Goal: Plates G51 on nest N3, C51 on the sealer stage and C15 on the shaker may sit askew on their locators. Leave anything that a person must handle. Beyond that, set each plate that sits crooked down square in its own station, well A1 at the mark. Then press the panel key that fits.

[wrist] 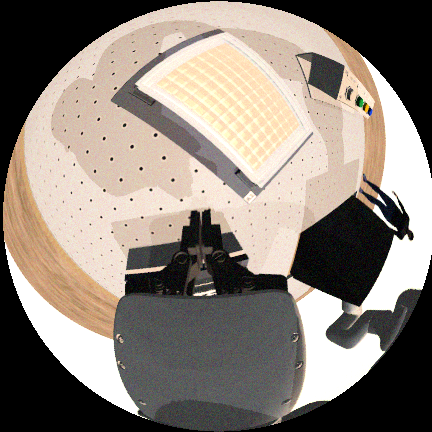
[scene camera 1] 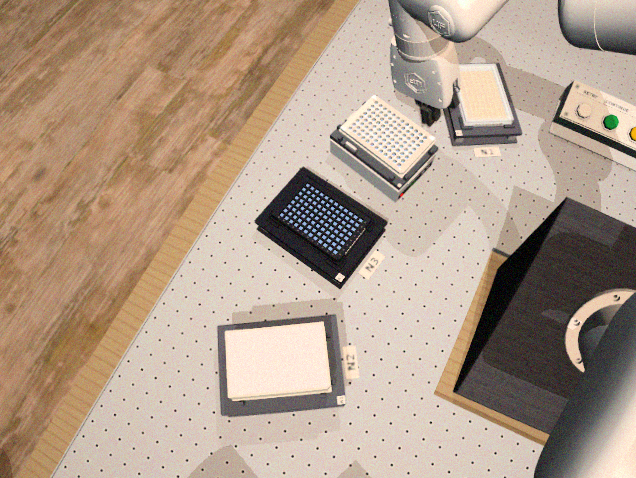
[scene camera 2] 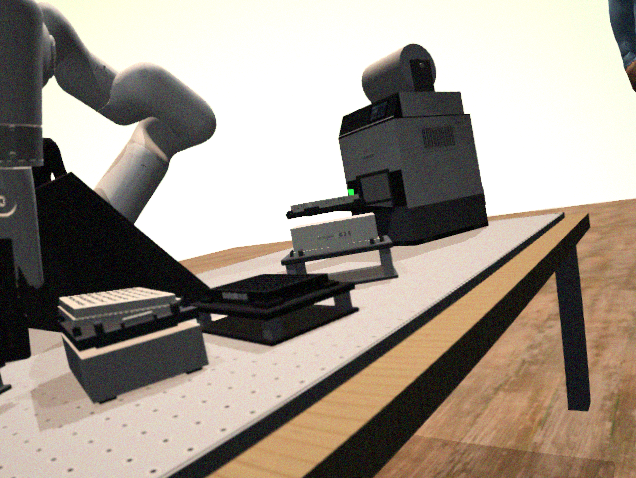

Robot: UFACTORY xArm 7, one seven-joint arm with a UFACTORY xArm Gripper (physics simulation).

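On nest N3 [scene camera 1: 272, 224], black plate G51 [scene camera 1: 322, 218] [scene camera 2: 267, 285] with blue wells looks about in line with the nest; exact seating is unclear. White plate C15 [scene camera 1: 388, 133] [scene camera 2: 118, 299] lies on the shaker [scene camera 1: 362, 167] [scene camera 2: 149, 362] [wrist: 150, 261] among dark clamps; in scene camera 2 it looks slightly tilted. The thin sealer stage [scene camera 2: 323, 205] juts from the sealer [scene camera 2: 411, 154]; I cannot tell how C51 sits there. My gripper [scene camera 1: 429, 119] [wrist: 201, 221] is shut and empty, between shaker and N1. The key panel [scene camera 1: 575, 115] [wrist: 327, 75] shows green [scene camera 1: 610, 121] and yellow keys.
Nest N1 holds a cream-welled plate [scene camera 1: 485, 95] [wrist: 225, 100], close beside the gripper. Nest N2 [scene camera 1: 280, 408] holds a tall white plate [scene camera 1: 277, 359] [scene camera 2: 334, 233]. A dark wedge-shaped block [scene camera 1: 534, 308] [wrist: 345, 250] stands by the arm base. A person [scene camera 2: 623, 35] [wrist: 395, 212] stands beyond the table.
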